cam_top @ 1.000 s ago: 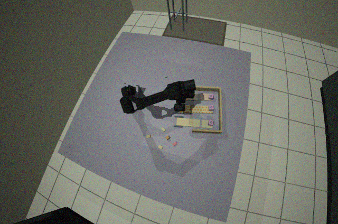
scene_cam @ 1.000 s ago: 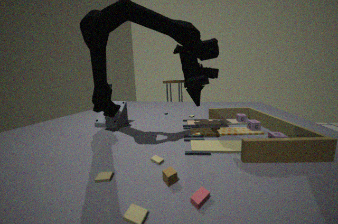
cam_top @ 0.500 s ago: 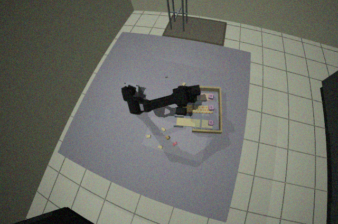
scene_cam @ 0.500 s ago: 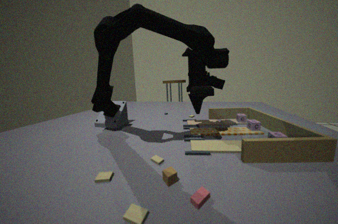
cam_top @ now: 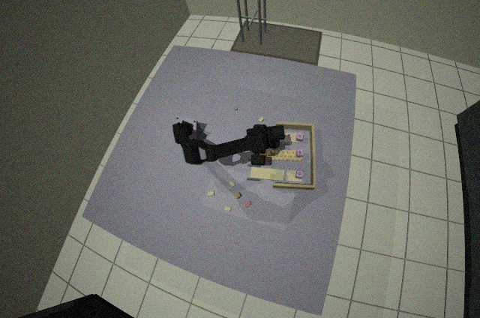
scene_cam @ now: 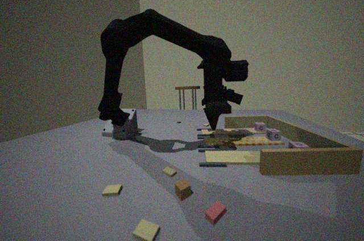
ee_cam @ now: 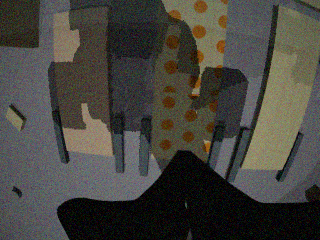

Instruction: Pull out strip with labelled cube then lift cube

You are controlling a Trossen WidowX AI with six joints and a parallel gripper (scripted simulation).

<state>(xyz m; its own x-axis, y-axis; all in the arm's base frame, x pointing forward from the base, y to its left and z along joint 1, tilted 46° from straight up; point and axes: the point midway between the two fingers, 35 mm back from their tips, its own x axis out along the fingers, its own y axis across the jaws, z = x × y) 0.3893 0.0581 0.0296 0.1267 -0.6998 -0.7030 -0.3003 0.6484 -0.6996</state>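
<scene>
The dotted strip is 90 mm ahead of my gripper tip, 30 mm to the left of it and 40 mm below it. From my gripper tip the other things lie so: pink block: 40 mm ahead, 250 mm to the right, 40 mm below; then tan cube: 20 mm behind, 230 mm to the right, 30 mm below.
</scene>
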